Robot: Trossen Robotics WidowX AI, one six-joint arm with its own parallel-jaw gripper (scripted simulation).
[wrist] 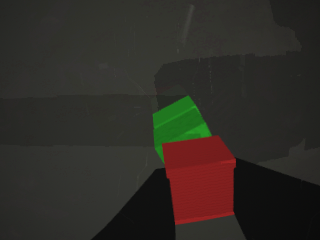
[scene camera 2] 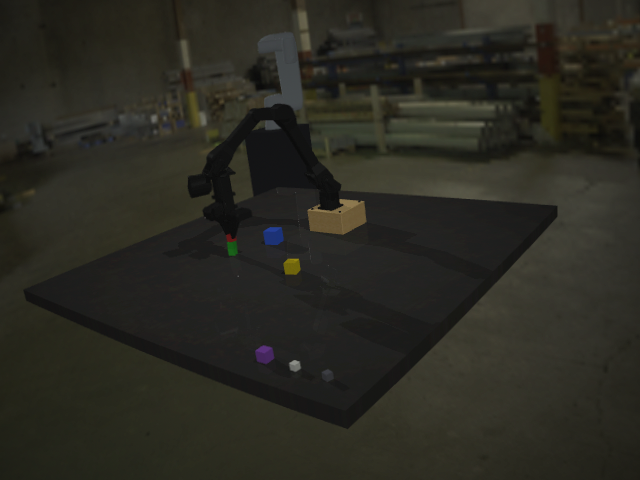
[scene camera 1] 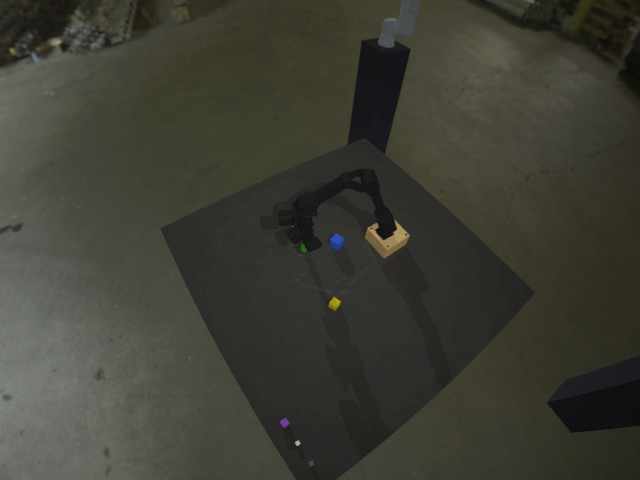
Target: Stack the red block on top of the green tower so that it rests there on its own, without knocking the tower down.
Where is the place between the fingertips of my gripper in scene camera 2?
231, 238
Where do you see a red block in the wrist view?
201, 170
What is my gripper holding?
A red block.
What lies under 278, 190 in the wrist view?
My gripper.
